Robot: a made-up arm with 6 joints. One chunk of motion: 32 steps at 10 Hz.
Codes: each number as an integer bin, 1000 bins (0 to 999) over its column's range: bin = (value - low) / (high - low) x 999, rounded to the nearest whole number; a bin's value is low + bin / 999 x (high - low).
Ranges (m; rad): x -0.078..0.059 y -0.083..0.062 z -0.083..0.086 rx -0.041..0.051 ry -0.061..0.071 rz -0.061..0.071
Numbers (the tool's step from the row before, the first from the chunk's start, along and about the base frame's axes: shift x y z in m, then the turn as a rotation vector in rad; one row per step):
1: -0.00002 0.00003 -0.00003 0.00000 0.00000 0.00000
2: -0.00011 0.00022 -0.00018 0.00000 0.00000 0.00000
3: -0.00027 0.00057 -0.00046 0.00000 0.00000 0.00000
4: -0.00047 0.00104 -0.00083 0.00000 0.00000 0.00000
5: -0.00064 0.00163 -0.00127 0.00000 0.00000 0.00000
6: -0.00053 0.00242 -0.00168 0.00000 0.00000 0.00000
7: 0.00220 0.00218 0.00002 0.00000 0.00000 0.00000
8: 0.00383 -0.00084 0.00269 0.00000 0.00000 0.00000
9: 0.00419 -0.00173 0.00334 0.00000 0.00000 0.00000
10: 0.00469 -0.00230 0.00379 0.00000 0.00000 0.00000
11: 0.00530 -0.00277 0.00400 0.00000 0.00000 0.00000
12: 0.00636 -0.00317 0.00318 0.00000 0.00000 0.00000
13: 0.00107 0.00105 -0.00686 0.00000 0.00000 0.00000
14: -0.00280 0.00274 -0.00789 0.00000 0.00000 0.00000
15: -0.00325 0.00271 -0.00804 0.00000 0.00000 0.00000
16: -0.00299 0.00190 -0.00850 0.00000 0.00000 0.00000
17: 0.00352 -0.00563 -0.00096 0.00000 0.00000 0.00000
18: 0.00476 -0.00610 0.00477 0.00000 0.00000 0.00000
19: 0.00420 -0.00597 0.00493 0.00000 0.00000 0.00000
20: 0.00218 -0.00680 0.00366 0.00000 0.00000 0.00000
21: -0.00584 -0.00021 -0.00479 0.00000 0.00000 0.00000
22: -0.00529 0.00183 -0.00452 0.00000 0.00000 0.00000
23: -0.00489 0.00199 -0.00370 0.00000 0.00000 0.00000
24: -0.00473 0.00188 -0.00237 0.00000 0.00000 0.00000
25: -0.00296 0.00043 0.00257 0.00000 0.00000 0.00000
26: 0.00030 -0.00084 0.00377 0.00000 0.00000 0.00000
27: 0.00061 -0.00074 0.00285 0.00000 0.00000 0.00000
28: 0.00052 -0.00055 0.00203 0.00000 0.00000 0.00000
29: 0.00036 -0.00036 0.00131 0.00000 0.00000 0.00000
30: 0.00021 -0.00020 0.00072 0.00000 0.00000 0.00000
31: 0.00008 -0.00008 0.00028 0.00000 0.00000 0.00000
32: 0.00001 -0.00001 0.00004 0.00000 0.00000 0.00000
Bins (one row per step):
1: 569 572 490 445 462 462
2: 568 573 490 445 462 462
3: 567 576 488 445 462 462
4: 565 579 486 445 462 462
5: 564 583 483 445 462 462
6: 565 589 481 445 462 462
7: 585 587 491 445 462 462
8: 597 566 507 445 462 462
9: 599 560 510 445 462 462
10: 603 556 513 445 462 462
11: 607 553 514 445 462 462
12: 615 550 509 445 462 462
13: 577 579 450 445 462 462
14: 548 591 444 445 462 462
15: 545 591 443 445 462 462
16: 547 585 440 445 462 462
17: 594 533 485 445 462 462
18: 603 530 519 445 462 462
19: 599 531 520 445 462 462
20: 585 525 512 445 462 462
21: 526 570 462 445 462 462
22: 530 584 464 445 462 462
23: 533 586 469 445 462 462
24: 534 585 477 445 462 462
25: 547 575 506 445 462 462
26: 571 566 513 445 462 462
27: 573 567 507 445 462 462
28: 573 568 503 445 462 462
29: 571 569 498 445 462 462
30: 570 570 495 445 462 462
31: 569 571 492 445 462 462
32: 569 572 491 445 462 462

